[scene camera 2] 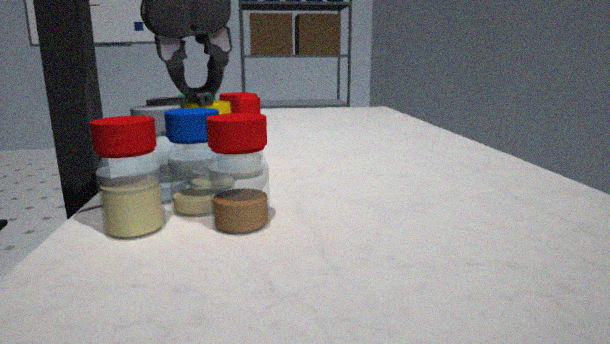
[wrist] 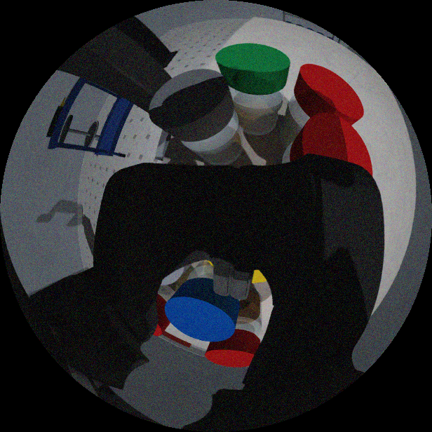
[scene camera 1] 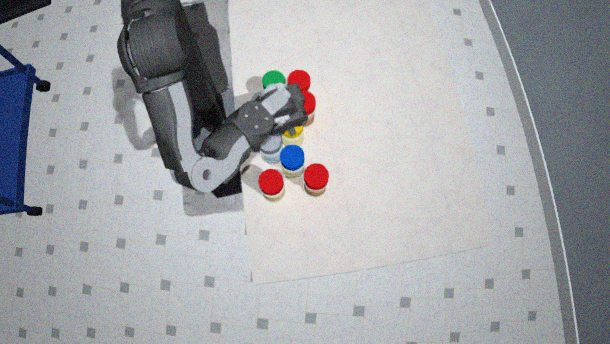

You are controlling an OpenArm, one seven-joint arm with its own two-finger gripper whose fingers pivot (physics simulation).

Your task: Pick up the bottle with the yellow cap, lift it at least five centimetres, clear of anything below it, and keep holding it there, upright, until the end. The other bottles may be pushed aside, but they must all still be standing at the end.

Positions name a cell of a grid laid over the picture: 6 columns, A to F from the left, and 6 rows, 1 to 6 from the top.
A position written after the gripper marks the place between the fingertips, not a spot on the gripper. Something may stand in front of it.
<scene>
In view: the gripper (scene camera 2: B2), a blue-capped bottle (scene camera 2: B3), a green-capped bottle (wrist: D2) and a red-capped bottle (wrist: E2).
The blue-capped bottle shows as well in the wrist view (wrist: C5) and in scene camera 1 (scene camera 1: C3). The gripper also shows in the wrist view (wrist: D4) and in scene camera 1 (scene camera 1: C3).
</scene>
